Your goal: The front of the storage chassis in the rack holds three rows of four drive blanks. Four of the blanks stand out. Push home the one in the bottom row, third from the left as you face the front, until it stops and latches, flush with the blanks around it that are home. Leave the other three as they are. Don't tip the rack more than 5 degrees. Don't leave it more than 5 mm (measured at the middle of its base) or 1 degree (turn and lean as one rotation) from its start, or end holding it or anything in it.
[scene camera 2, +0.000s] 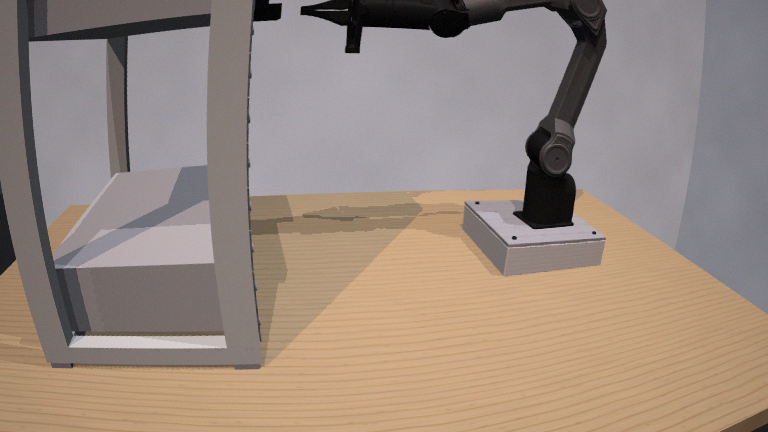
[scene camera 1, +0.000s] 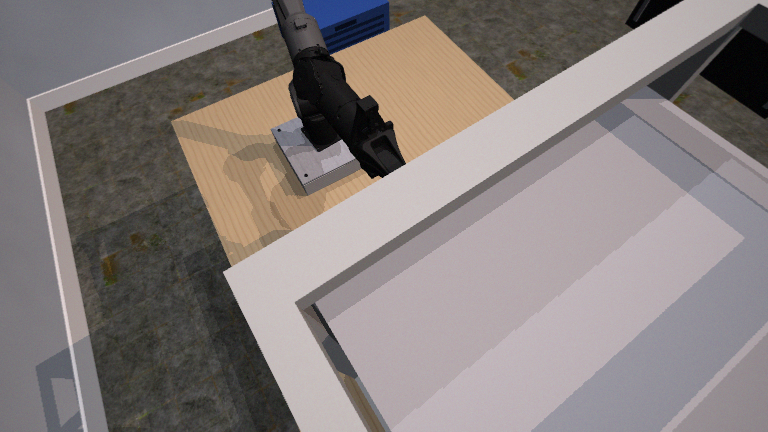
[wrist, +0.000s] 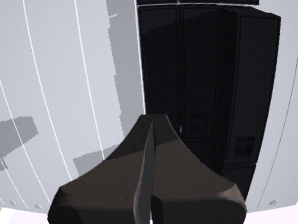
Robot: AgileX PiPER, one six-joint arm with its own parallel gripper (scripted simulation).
Path:
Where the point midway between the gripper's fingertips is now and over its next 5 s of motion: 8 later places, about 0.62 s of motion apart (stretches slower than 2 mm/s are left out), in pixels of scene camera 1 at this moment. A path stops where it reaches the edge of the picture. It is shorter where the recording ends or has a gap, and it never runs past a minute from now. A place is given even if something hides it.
My gripper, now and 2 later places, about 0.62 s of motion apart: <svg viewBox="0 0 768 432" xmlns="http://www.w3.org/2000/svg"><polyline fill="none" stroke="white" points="406,184 384,158 357,125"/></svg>

